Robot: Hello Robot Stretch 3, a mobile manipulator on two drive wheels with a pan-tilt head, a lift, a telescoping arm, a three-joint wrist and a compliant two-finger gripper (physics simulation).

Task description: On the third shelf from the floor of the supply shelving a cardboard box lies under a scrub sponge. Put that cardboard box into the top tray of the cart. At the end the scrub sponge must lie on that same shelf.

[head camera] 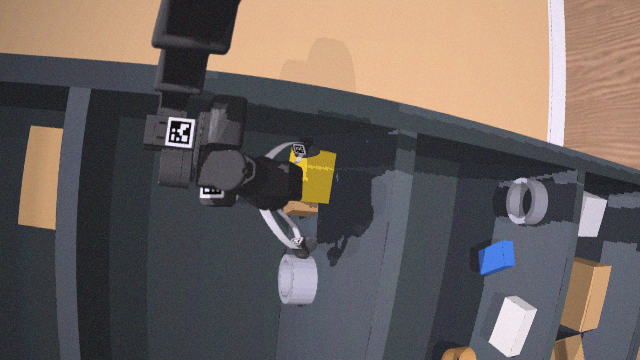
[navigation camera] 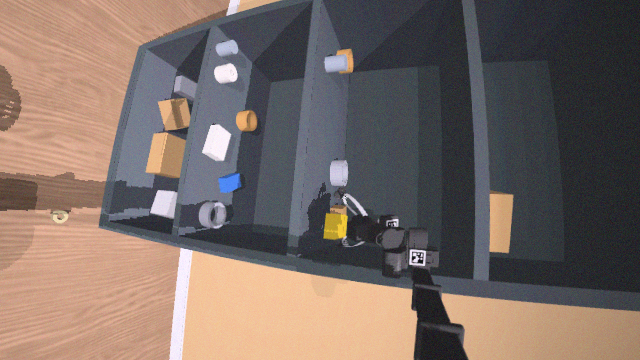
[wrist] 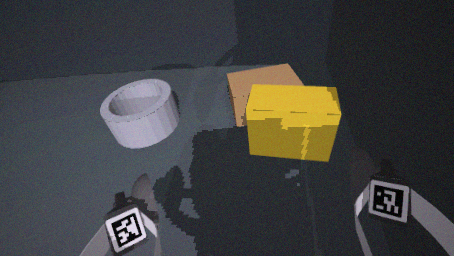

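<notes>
The yellow scrub sponge is at the third shelf, near its side wall. The tan cardboard box shows behind and to the left of the sponge in the wrist view, partly hidden by it. Whether the sponge rests on the box or leans before it, I cannot tell. My gripper is open, its fingers spread wide. In the wrist view they are nearer than the sponge, one to each side. The cart does not show.
A pale ring stands beside the left finger on the same shelf. A blue-grey cylinder is farther along. The shelf board above carries a tan box. Lower shelves hold a blue block and several boxes.
</notes>
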